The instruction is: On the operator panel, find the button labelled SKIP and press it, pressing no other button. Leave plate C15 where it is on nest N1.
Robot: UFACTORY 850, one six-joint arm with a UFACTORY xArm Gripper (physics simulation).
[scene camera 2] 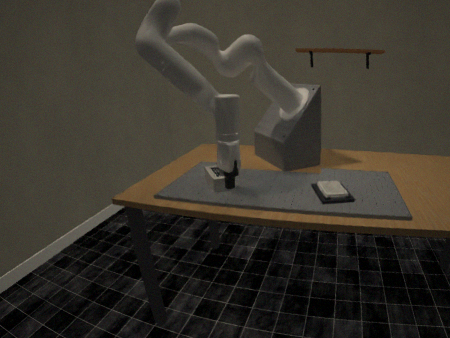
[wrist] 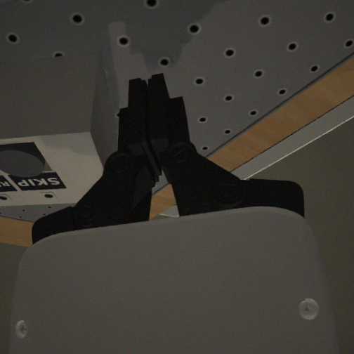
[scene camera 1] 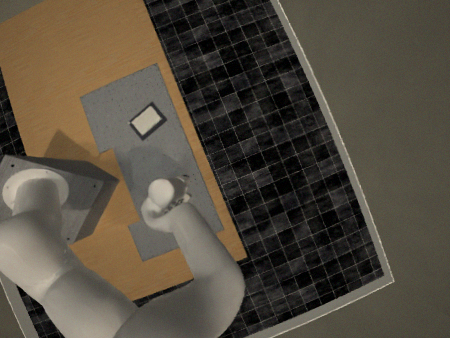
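The operator panel [scene camera 1: 186, 199] [scene camera 2: 216, 184] [wrist: 70, 150] is a pale box on the grey board, partly hidden by the arm in scene camera 1. In the wrist view the SKIP label [wrist: 39, 181] reads upside down at the left, beside a dark round button [wrist: 21, 163]. My gripper [scene camera 2: 230, 187] [wrist: 153, 96] is shut and empty. Its fingers point down beside the panel's end wall, off the SKIP button; a narrow gap shows in the wrist view. The pale plate C15 [scene camera 1: 147, 120] [scene camera 2: 332, 188] lies on the dark nest N1 [scene camera 1: 143, 137] [scene camera 2: 336, 200].
The grey perforated board [scene camera 1: 112, 107] [scene camera 2: 280, 192] [wrist: 260, 47] lies on the wooden table [scene camera 1: 60, 60] [scene camera 2: 425, 185]. The arm's grey angled base [scene camera 1: 95, 200] [scene camera 2: 300, 137] stands behind the board. Another label, partly cut off, adjoins SKIP in the wrist view. A wall shelf [scene camera 2: 340, 50] hangs at the back.
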